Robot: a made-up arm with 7 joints.
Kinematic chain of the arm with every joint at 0, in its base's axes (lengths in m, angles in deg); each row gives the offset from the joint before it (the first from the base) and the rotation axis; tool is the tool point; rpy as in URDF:
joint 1: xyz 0 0 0.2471 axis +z
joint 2: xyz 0 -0.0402 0.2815 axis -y
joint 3: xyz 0 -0.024 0.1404 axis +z
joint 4: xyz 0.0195 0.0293 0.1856 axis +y
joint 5: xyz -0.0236 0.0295 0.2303 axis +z
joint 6: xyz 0 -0.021 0.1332 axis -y
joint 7: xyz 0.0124 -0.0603 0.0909 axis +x
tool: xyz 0 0 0 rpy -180 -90 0
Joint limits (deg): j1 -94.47..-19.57 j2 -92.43..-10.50 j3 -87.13..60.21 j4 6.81..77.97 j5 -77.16..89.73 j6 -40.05..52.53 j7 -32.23..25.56
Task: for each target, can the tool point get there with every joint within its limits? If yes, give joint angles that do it. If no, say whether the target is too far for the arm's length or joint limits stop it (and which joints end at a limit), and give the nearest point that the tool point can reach.
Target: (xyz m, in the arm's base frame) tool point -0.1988 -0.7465 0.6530
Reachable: yes | joints -87.23 -71.52 -69.17 15.05 54.66 -20.42 -11.96
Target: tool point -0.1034 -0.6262 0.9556
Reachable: yes | joints -64.68 -38.04 -62.97 39.52 33.88 1.72 -13.84
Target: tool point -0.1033 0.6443 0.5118
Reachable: no: joint limits stop it (at a limit: joint 1, joint 2, joint 3, joint 4, joint 5, joint 6) | nearest point 0.2953 0.3056 0.8600 | short by 0.628 m
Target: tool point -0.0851 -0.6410 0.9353
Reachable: yes | joints -81.97 -38.95 -19.72 39.47 -54.55 -22.52 -13.21
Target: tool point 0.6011 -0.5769 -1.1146
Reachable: no: too far | nearest point 0.3691 -0.3543 0.0622 | short by 1.220 m
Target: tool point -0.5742 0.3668 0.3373
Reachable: no: joint limits stop it (at a limit: joint 1, joint 2, joint 4, joint 6) | nearest point -0.5148 -0.2876 0.3519 | short by 0.657 m
